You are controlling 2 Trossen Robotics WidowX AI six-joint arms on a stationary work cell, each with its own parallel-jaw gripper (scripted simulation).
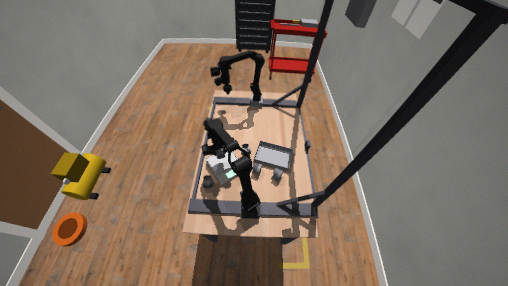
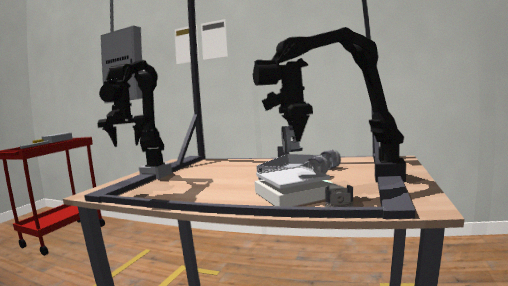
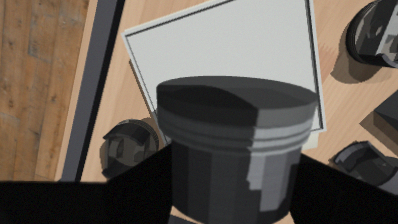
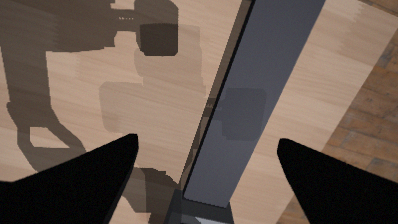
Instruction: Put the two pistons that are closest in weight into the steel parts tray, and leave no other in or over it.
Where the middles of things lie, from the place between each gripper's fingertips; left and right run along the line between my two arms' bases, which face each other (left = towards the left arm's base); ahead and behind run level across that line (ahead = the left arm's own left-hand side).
Now: left hand 14 cm above the scale plate [image 2: 286,177] and 2 cm to the left of it. Also, from my left hand: steel parts tray [image 1: 269,154] (33 cm behind, 19 cm below, 10 cm to the right); white scale [image 2: 296,195] (16 cm below, 1 cm to the right, 1 cm behind).
I see my right gripper 56 cm to the right of the scale plate, 14 cm above it and 4 cm past it. The rest, counted from my right hand: steel parts tray (48 cm to the left, 37 cm behind, 19 cm below); white scale (57 cm to the left, 16 cm below, 5 cm behind).
